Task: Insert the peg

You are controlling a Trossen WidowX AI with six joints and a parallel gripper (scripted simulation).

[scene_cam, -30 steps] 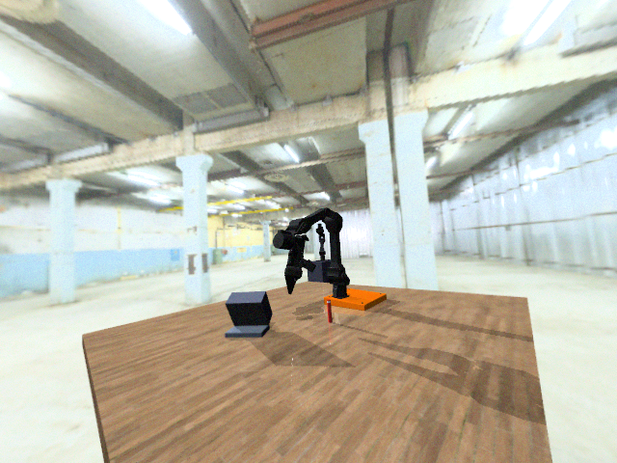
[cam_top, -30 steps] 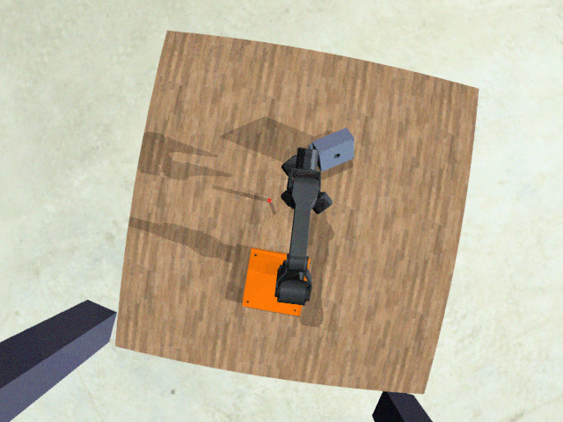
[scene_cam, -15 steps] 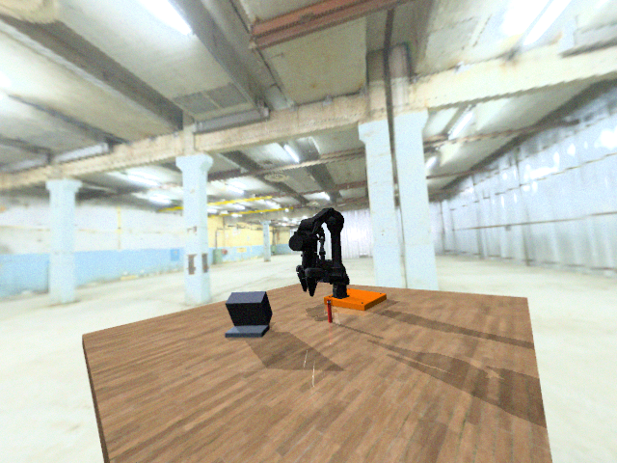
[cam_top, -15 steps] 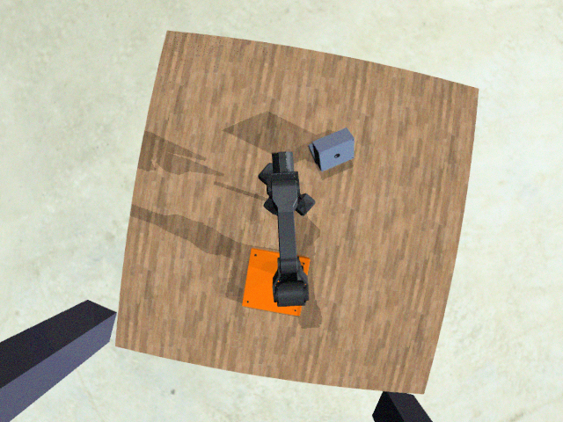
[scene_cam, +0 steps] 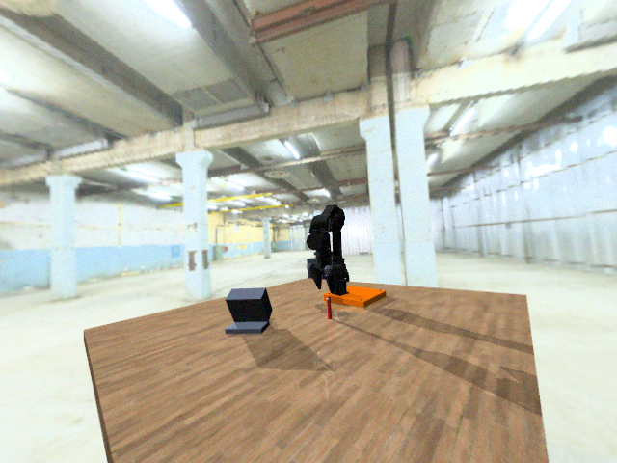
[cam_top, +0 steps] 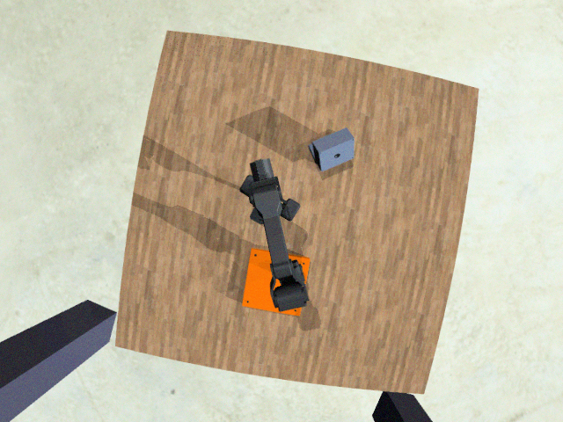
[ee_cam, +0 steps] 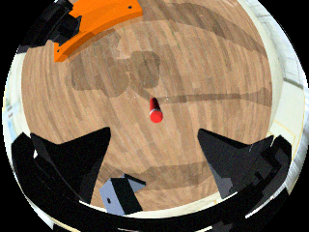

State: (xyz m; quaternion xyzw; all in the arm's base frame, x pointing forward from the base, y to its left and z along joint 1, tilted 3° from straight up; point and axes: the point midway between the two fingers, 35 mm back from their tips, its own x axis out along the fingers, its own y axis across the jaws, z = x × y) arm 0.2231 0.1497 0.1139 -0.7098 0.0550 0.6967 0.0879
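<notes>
Now: gripper tip 4 cm above the small red peg and 1 cm past it. From my gripper tip the other things lie so: grey-blue sloped panel 23 cm ahead, 15 cm to the right, 3 cm below; small dark hole 22 cm ahead, 17 cm to the right, 1 cm below.
</notes>
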